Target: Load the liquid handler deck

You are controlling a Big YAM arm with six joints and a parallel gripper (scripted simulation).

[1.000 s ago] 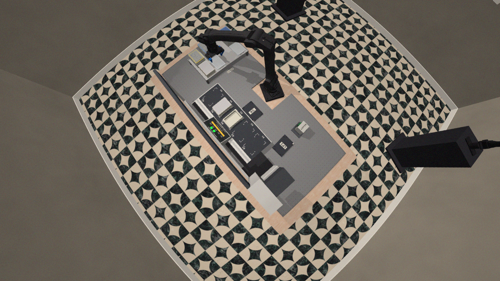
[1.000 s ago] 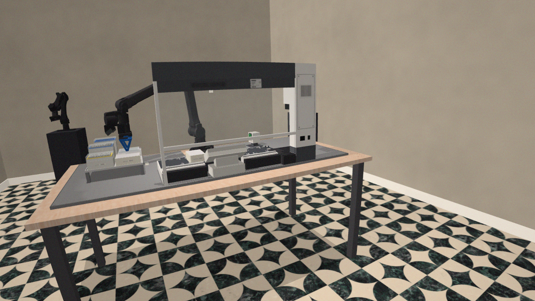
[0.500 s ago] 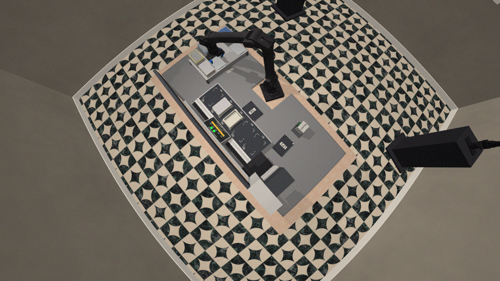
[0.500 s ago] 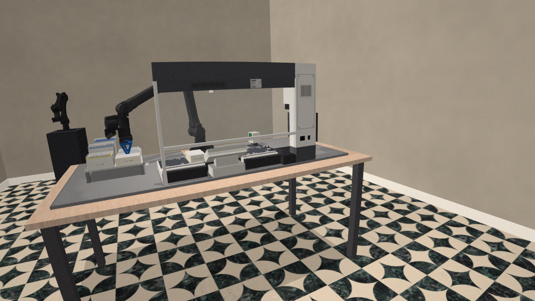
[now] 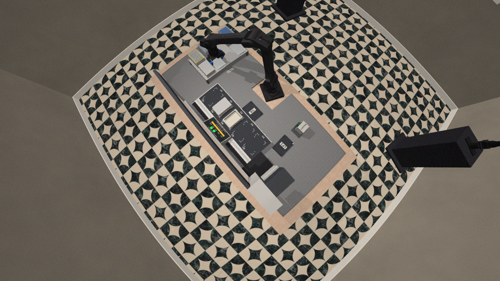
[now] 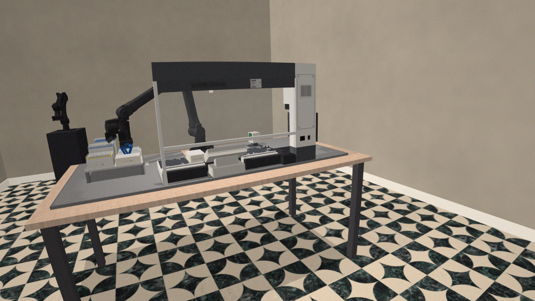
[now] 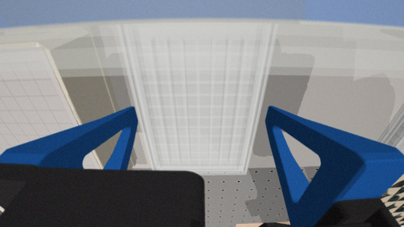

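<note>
Now: the clear plate lid 1 cm below my hand. Round my hand: white block: 11 cm ahead, 2 cm to the left; then shelf label: 6 cm behind, 9 cm to the left, 8 cm below; then shelf: 4 cm behind, 7 cm to the right, 2 cm below.
</note>
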